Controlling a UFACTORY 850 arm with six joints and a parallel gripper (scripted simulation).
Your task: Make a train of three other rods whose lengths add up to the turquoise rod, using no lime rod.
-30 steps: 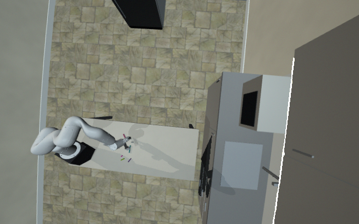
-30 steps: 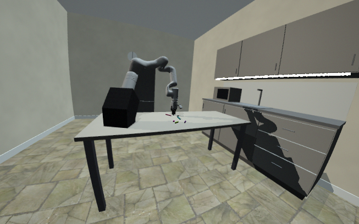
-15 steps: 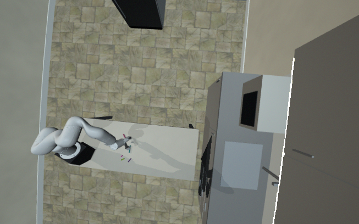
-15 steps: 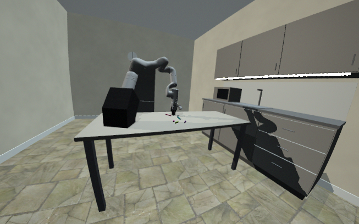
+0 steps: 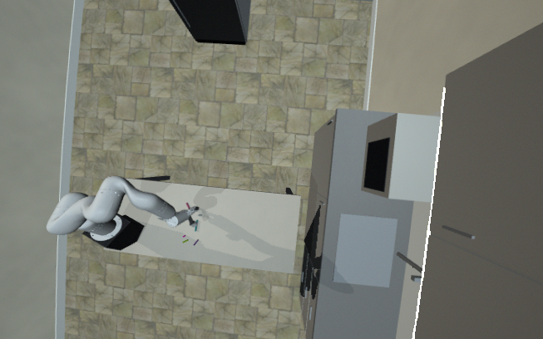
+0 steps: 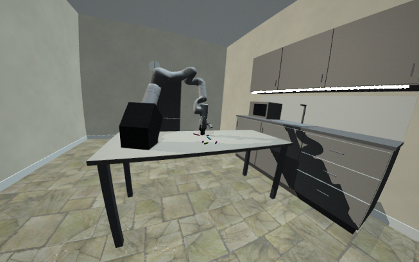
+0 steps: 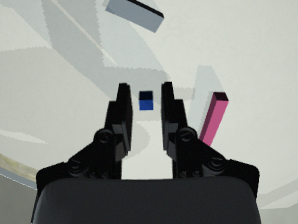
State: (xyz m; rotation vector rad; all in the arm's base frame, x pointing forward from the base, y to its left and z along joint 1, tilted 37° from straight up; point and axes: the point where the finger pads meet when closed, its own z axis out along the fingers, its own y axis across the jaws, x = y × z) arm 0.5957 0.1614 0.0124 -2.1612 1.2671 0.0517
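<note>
Right now my hand is 20 mm above the small blue rod. Also, from my hand: turquoise rod: 150 mm to the right, 20 mm below, 10 mm ahead; grey rod: 50 mm to the right, 40 mm ahead, 20 mm below; pink rod: 70 mm behind, 20 mm below.
</note>
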